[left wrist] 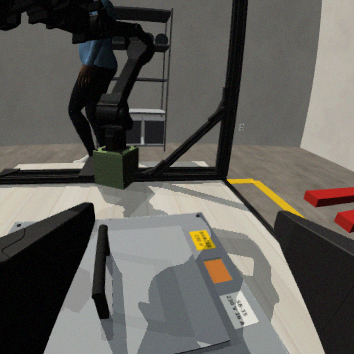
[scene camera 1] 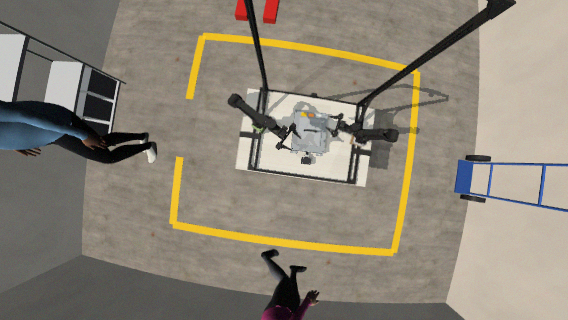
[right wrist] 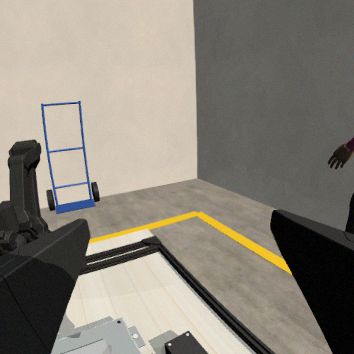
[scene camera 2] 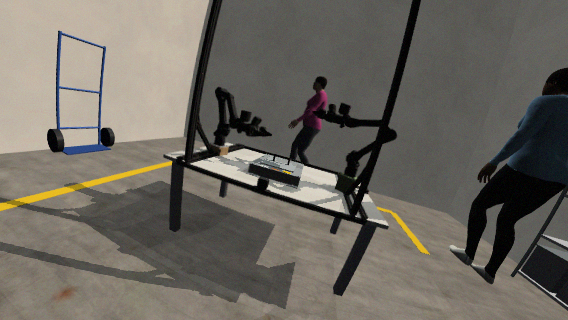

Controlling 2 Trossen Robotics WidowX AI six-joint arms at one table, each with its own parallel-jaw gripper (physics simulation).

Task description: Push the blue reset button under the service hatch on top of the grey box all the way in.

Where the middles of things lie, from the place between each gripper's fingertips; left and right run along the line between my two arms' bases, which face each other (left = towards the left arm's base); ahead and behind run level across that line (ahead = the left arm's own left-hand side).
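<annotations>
So you can picture it, my left gripper is 11 cm to the left of the hatch lid [left wrist: 144, 283], 6 cm short of it and 14 cm above it.
My right hand, meanwhile, is 12 cm to the right of the hatch lid, 17 cm past it, and it's 35 cm above it.
</annotations>
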